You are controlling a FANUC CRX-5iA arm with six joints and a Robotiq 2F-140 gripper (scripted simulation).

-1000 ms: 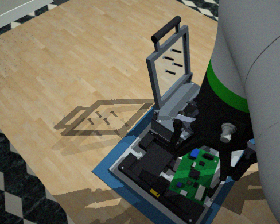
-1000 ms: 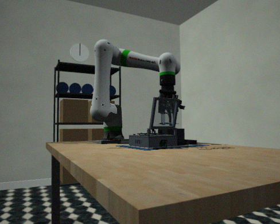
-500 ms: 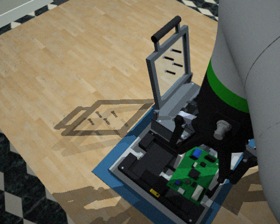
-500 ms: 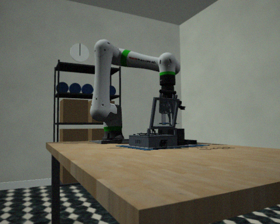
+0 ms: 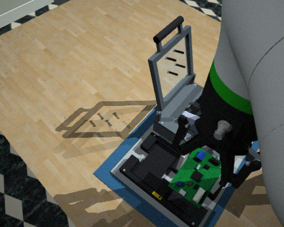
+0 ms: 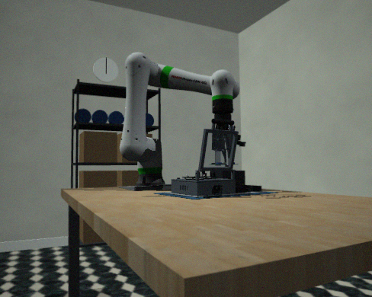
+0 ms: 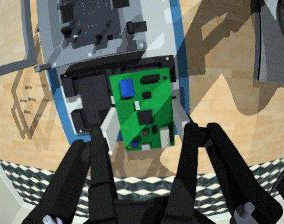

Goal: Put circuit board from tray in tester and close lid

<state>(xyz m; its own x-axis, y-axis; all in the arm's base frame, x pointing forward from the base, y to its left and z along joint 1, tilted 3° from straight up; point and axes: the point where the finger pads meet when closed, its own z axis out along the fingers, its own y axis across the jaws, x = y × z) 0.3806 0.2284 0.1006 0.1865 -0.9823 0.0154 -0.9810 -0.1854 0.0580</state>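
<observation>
Right now the green circuit board is 20 mm below my hand. The rest, counted from my hand: tester lid: 210 mm ahead, 140 mm to the right, 40 mm above; then tester: 110 mm ahead, 110 mm to the right, 30 mm below.
</observation>
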